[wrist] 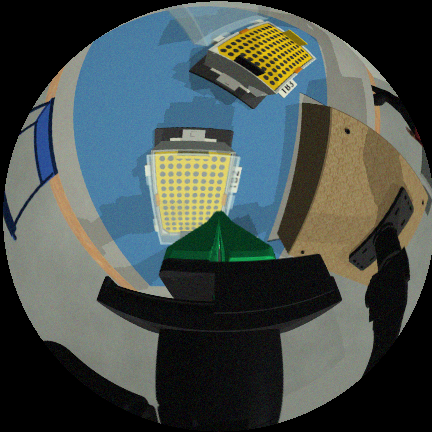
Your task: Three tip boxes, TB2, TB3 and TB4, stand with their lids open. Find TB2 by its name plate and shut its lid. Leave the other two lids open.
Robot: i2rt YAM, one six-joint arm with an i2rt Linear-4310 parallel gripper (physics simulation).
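Frame: origin at the arm's base, x right, y ahead, z up, level; millimetres.
Seen in the pictures: gripper, fingertip midpoint: [218, 216]; arm's base, origin of the base link: [383, 233].
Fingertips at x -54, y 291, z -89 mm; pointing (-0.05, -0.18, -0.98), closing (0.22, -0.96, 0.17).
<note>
Pixels of each thing's top centre, then the offset from my fingertips to it. Level surfaces: height alone.
- tip box TB2, middle of its top: [201, 208] dx -12, dy +12, dz -27 mm
- tip box TB3, middle of its top: [279, 44] dx +202, dy -23, dz -30 mm
- blue mat, its level: dz -104 mm
The tip box TB2 [192, 192] stands in the middle of the wrist view, its name plate [235, 180] on its right side. Its clear lid lies over the yellow rack, which looks pale through it; whether it is fully latched I cannot tell. The tip box TB3 [265, 55] stands at the top right with its name plate [287, 88]; its clear lid [197, 25] stands open behind it. My gripper [218, 216] is shut and empty, its green tips over the near right edge of TB2. TB4 does not show in this view.
A blue mat [112, 120] lies under the boxes. A tan board [350, 175] with a dark side stands at the right, with a black arm mount [385, 227] on it. A blue-framed thing [45, 142] stands at the far left, beyond the wooden edge [80, 230].
</note>
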